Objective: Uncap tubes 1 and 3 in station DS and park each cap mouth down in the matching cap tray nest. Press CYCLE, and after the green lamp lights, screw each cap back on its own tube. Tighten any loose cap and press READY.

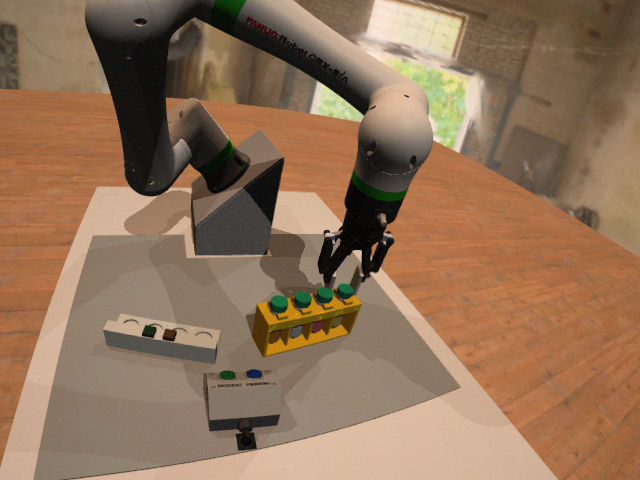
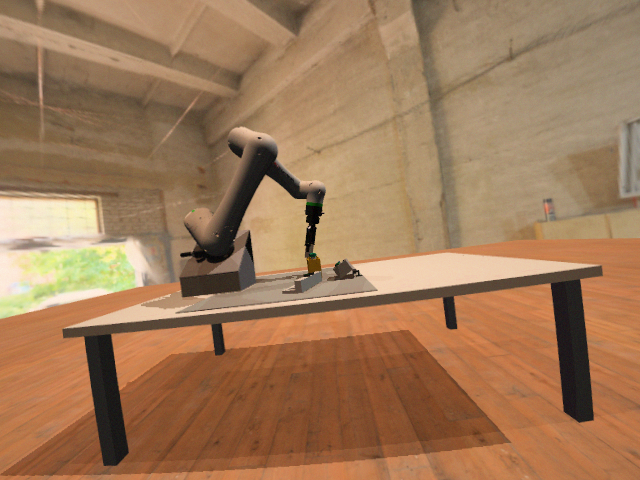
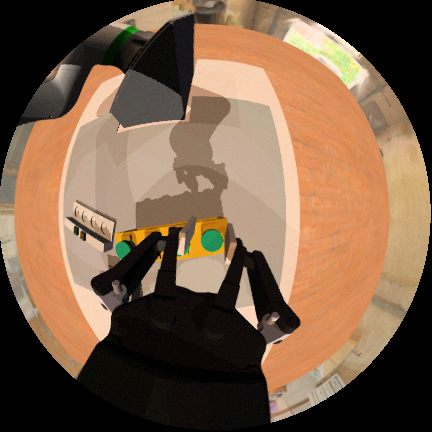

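Where they show: gripper, fingertip midpoint: (image 1: 339,290) (image 2: 308,256) (image 3: 210,227); arm's base at its link origin: (image 1: 229,174) (image 3: 143,53).
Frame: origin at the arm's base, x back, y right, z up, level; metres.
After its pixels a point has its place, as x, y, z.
A yellow rack (image 1: 261,330) {-0.479, 0.006, -0.135} (image 2: 313,265) {-0.467, 0.007, -0.125} (image 3: 198,252) {-0.474, -0.158, -0.095} holds several upright tubes with green caps; one cap (image 1: 279,303) {-0.476, -0.022, -0.069} (image 3: 124,250) {-0.469, -0.030, -0.069} is at its left end. My gripper (image 1: 343,280) {-0.431, -0.179, -0.089} (image 3: 210,227) {-0.431, -0.179, -0.089} is open, partly closed in, with its pads on either side of the right-end cap (image 1: 345,290) {-0.455, -0.175, -0.069} (image 3: 212,240) {-0.448, -0.181, -0.069}. No gap or contact can be made out clearly. The white cap tray (image 1: 160,351) {-0.473, 0.203, -0.178} (image 2: 308,281) {-0.459, 0.246, -0.163} shows empty round nests. A grey control box (image 1: 242,405) {-0.640, 0.082, -0.133} (image 2: 342,267) {-0.602, 0.131, -0.138} has a green button (image 1: 227,375) {-0.588, 0.096, -0.117} and a blue button (image 1: 253,373) {-0.591, 0.052, -0.118}; its lettering is unreadable.
Small dark green (image 1: 149,331) {-0.457, 0.220, -0.137} and brown (image 1: 169,334) {-0.468, 0.183, -0.137} squares sit on the cap tray. A small black fixture (image 1: 246,440) {-0.679, 0.082, -0.179} is in front of the control box. The arm's grey wedge pedestal (image 1: 232,227) {-0.129, 0.002, -0.103} (image 2: 209,281) {0.020, 0.097, -0.133} (image 3: 145,100) {-0.129, -0.019, -0.096} stands behind the rack.
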